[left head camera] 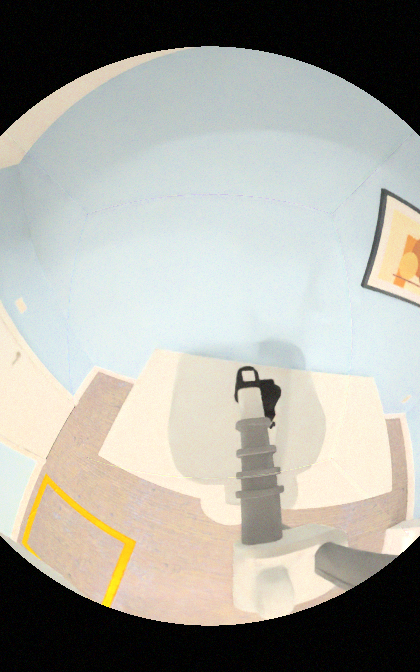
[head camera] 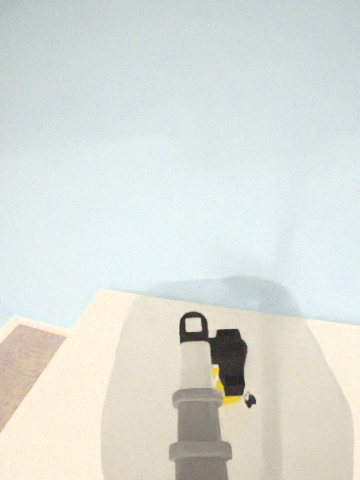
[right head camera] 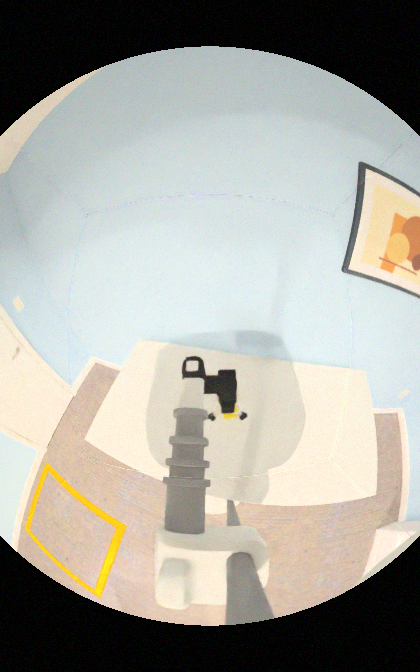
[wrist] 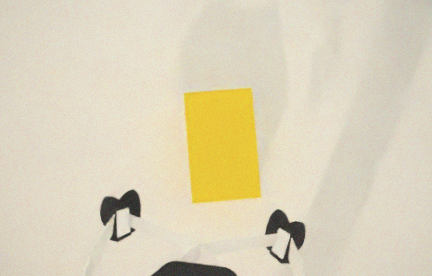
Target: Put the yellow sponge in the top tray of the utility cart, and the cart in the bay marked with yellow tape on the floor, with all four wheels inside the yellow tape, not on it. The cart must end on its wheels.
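Note:
The yellow sponge [head camera: 231, 400] [right head camera: 231, 413] [wrist: 222, 145] lies flat on the pale table [head camera: 65, 400] [left head camera: 135, 430] [right head camera: 120, 425], partly hidden by the wrist in the head and right head camera views. My gripper [right head camera: 227, 416] [wrist: 203, 217] is open, with nothing between its fingers. It hangs over the table above the sponge; in the wrist view the sponge shows beyond the fingertips, its long sides running away from them. The yellow tape [left head camera: 121, 570] [right head camera: 110, 560] marks a bay on the floor at the lower left. The utility cart cannot be made out in these views.
A blue wall [head camera: 175, 200] stands behind the table. A pale door [left head camera: 30, 400] [right head camera: 30, 390] is at the left. A framed picture [left head camera: 372, 250] [right head camera: 352, 230] hangs at the right. A white object [right head camera: 387, 542], cut off and unclear, stands at the lower right.

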